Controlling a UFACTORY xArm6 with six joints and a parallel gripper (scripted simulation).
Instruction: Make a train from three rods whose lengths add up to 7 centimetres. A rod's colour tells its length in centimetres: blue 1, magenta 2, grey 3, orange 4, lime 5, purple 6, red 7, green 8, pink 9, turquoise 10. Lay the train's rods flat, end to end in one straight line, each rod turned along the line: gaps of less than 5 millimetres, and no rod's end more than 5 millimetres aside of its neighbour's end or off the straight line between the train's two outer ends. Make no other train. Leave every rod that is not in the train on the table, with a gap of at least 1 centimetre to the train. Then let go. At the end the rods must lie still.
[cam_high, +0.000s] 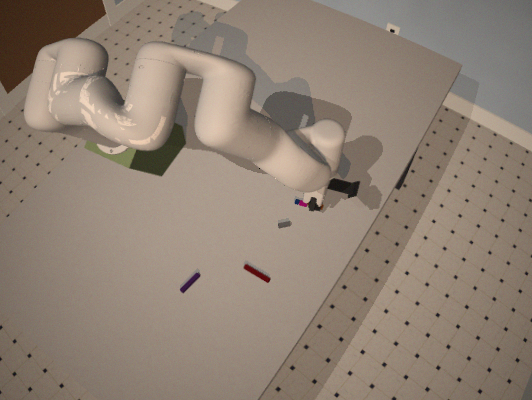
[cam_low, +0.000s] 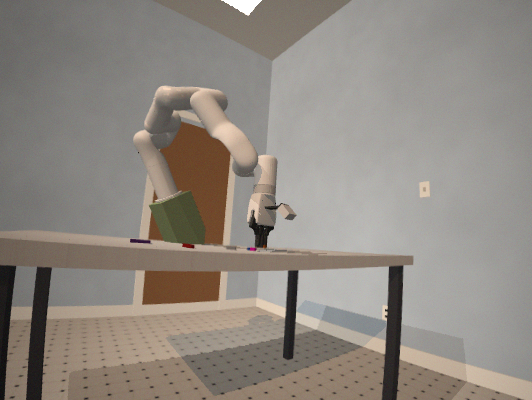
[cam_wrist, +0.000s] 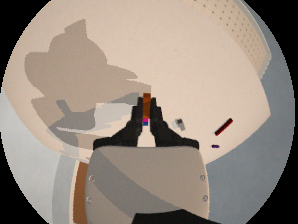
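The orange rod is 2 cm below my hand. Round my hand: blue rod 5 cm behind, 2 cm to the right, 3 cm below; then magenta rod 3 cm behind, 1 cm to the right, 3 cm below; then grey rod 3 cm behind, 9 cm to the right, 3 cm below.
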